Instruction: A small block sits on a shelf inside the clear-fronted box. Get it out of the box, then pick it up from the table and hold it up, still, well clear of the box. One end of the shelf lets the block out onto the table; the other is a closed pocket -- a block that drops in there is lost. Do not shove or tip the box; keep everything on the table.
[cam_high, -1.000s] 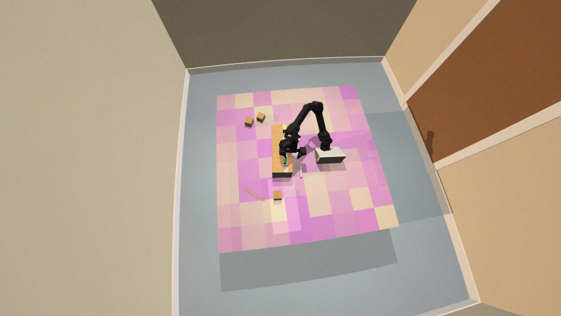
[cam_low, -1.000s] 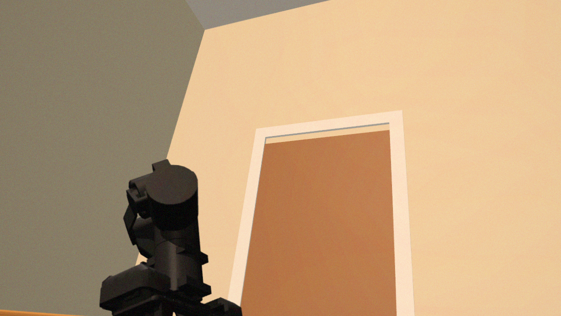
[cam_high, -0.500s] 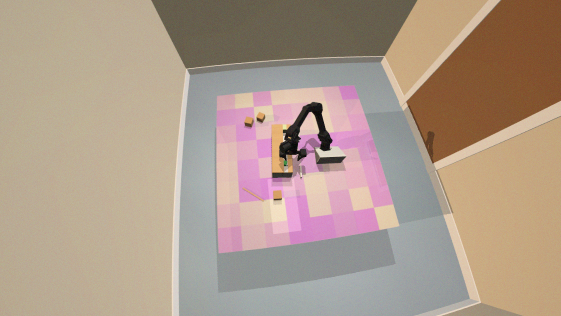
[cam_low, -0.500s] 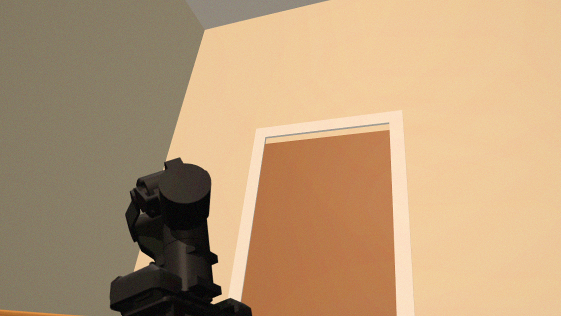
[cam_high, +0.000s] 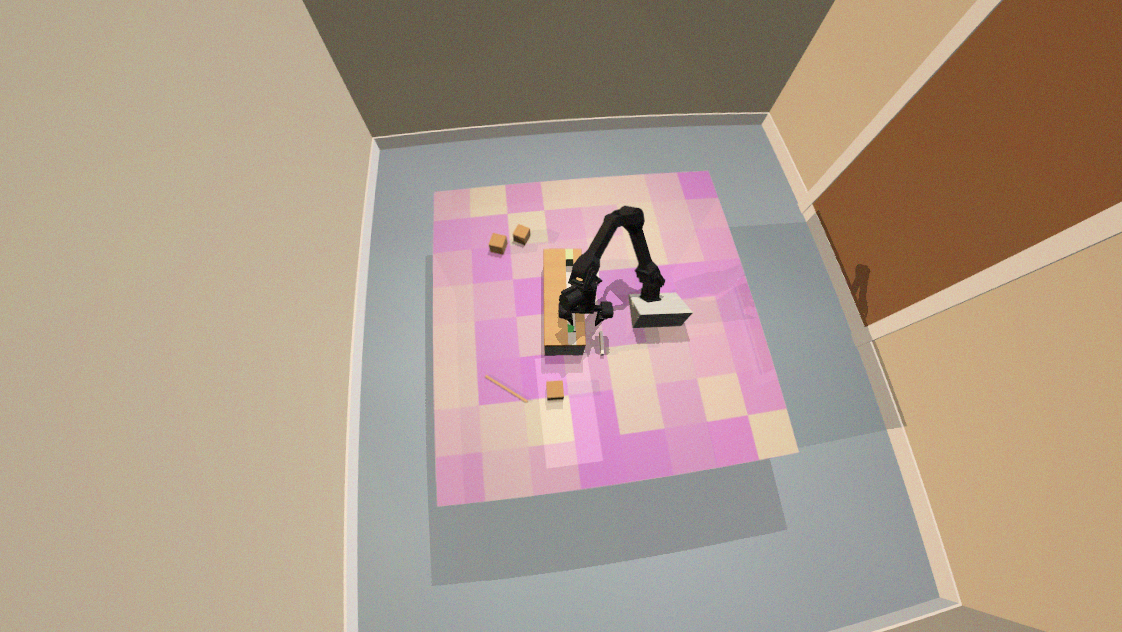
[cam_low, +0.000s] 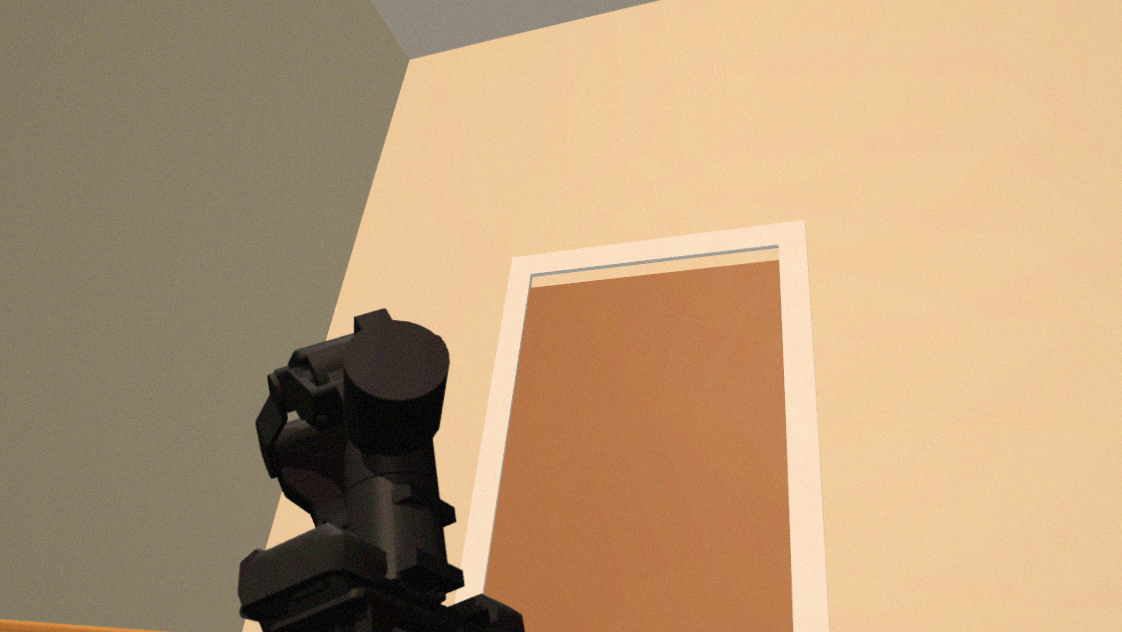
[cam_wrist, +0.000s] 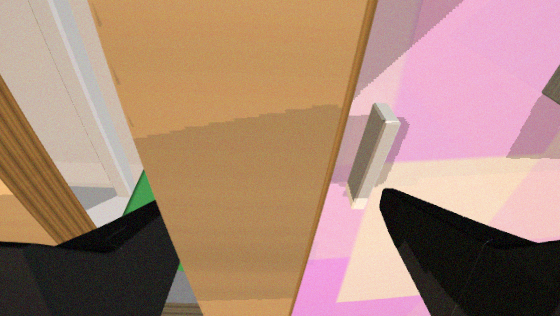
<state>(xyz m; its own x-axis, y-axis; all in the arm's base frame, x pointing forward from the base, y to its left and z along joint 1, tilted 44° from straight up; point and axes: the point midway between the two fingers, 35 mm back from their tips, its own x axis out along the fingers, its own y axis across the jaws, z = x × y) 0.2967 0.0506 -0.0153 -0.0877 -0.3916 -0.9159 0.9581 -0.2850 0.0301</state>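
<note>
My gripper tip is 6 cm short of the green block and 1 cm to the right of it. From my gripper tip the other things lie so: long tan box (1 cm ahead, 11 cm to the right, 3 cm below); then thin stick (32 cm ahead, 14 cm to the left, 8 cm below).
</note>
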